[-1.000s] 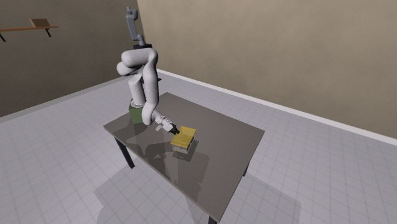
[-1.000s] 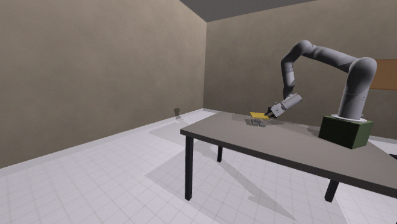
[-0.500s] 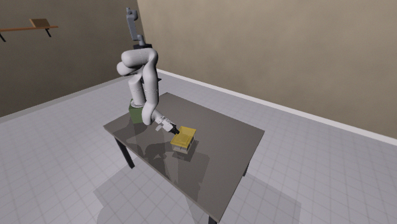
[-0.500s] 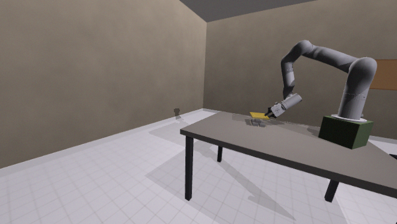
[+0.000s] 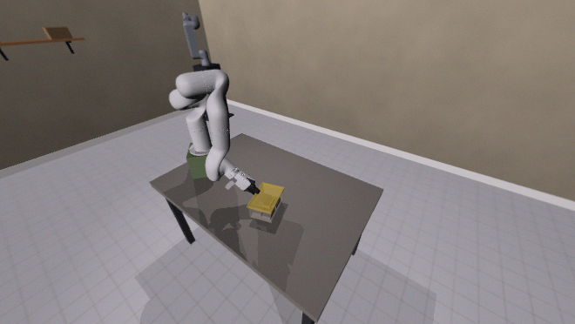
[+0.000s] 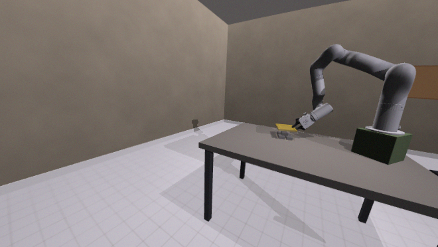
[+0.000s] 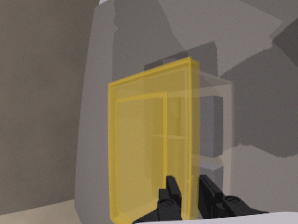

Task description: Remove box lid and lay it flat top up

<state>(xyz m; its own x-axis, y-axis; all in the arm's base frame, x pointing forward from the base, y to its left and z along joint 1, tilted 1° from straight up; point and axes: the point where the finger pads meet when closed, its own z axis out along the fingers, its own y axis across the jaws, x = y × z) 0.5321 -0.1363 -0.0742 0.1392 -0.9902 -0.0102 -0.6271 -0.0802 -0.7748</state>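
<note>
Now: hand 80 mm short of the yellow lid and 10 mm above it. From my hand the other things lie so: grey box: 80 mm ahead, 60 mm below.
</note>
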